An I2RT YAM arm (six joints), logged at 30 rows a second.
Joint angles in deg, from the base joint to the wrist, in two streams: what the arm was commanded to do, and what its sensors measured. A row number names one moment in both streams.
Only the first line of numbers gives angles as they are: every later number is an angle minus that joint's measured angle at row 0.
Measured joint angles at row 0:
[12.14, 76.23, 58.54, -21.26, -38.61, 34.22]
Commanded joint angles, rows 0 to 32:
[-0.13, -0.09, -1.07, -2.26, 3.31, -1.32]
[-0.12, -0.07, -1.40, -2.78, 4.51, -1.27]
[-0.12, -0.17, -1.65, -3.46, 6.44, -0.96]
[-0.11, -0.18, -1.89, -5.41, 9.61, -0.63]
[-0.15, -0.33, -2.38, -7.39, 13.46, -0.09]
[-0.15, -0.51, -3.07, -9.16, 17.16, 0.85]
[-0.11, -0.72, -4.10, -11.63, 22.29, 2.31]
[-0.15, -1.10, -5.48, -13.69, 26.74, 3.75]
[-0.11, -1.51, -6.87, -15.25, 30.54, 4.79]
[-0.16, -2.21, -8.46, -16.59, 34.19, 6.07]
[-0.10, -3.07, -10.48, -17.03, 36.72, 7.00]
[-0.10, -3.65, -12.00, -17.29, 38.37, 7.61]
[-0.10, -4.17, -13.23, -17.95, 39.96, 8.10]
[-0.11, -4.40, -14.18, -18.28, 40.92, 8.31]
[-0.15, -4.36, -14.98, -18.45, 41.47, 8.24]
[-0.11, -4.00, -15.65, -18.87, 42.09, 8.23]
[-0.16, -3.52, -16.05, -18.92, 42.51, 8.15]
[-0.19, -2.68, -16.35, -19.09, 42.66, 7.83]
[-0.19, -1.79, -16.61, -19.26, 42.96, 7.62]
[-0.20, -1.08, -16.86, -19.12, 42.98, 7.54]
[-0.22, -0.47, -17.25, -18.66, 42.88, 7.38]
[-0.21, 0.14, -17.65, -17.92, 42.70, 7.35]
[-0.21, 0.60, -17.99, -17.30, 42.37, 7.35]
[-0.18, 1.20, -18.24, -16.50, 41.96, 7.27]
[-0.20, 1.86, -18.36, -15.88, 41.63, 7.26]
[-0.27, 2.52, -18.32, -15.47, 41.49, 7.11]
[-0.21, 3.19, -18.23, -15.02, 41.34, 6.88]
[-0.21, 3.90, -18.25, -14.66, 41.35, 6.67]
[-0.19, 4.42, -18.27, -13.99, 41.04, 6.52]
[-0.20, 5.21, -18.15, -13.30, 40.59, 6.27]
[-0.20, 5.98, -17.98, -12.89, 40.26, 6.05]
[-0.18, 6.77, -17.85, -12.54, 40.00, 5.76]
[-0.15, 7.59, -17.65, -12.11, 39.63, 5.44]
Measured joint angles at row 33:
[0.00, 5.94, -17.94, -13.77, 40.06, 6.10]
